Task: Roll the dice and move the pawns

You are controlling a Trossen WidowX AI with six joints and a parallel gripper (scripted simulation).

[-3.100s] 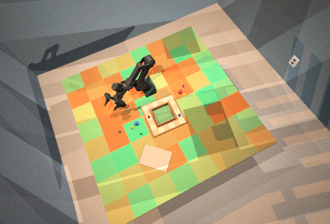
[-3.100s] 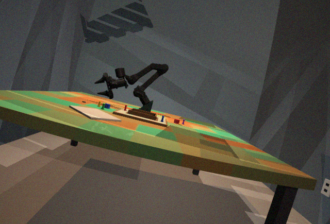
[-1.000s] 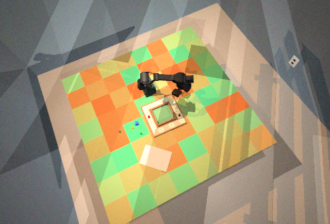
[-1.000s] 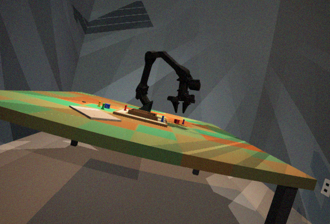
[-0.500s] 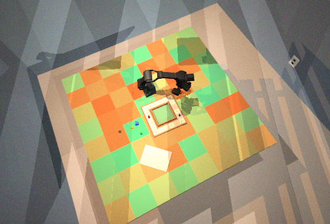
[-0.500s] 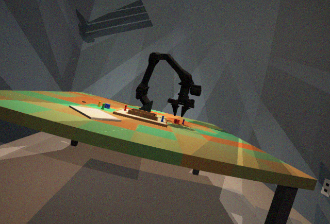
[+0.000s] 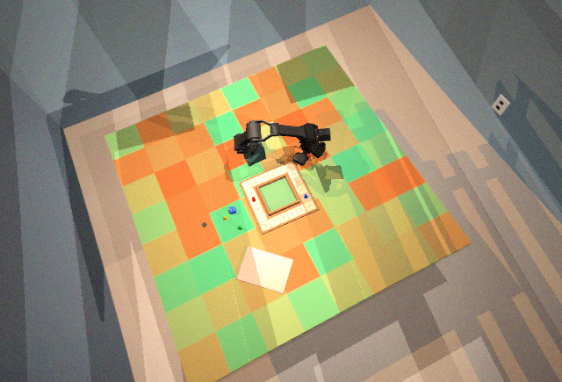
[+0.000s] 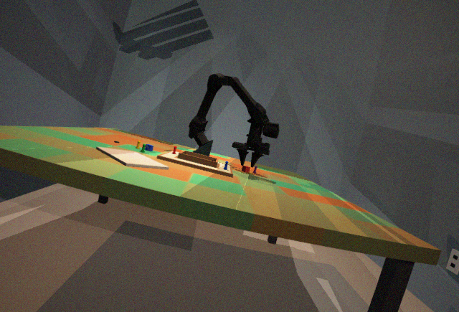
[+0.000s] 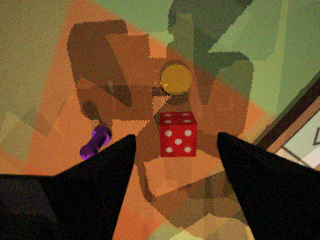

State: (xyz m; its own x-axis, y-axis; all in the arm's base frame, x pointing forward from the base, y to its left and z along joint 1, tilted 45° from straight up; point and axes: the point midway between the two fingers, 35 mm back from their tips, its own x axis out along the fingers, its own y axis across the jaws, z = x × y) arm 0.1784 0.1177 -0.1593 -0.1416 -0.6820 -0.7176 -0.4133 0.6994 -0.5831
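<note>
The yellow disc lies 3 cm ahead of my gripper tip, 1 cm to the left of it and 2 cm below it. Round my gripper tip: blue pawn (17 cm ahead, 13 cm to the right); purple pawn (3 cm behind, 5 cm to the left, 1 cm below); red pawn (4 cm ahead, 34 cm to the right).
</note>
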